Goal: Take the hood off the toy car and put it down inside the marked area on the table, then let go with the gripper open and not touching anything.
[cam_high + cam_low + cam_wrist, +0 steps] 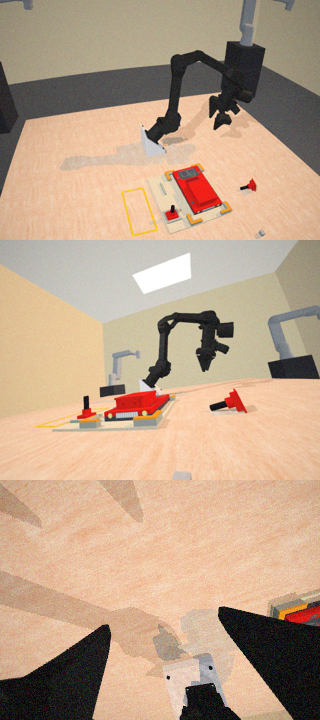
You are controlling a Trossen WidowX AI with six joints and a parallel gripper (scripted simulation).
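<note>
Right now the hood is 32 cm ahead of my gripper tip, 18 cm to the right of it and 5 cm below it. Also, from my gripper tip: pale base plate 30 cm ahead, 21 cm to the right, 8 cm below.
</note>
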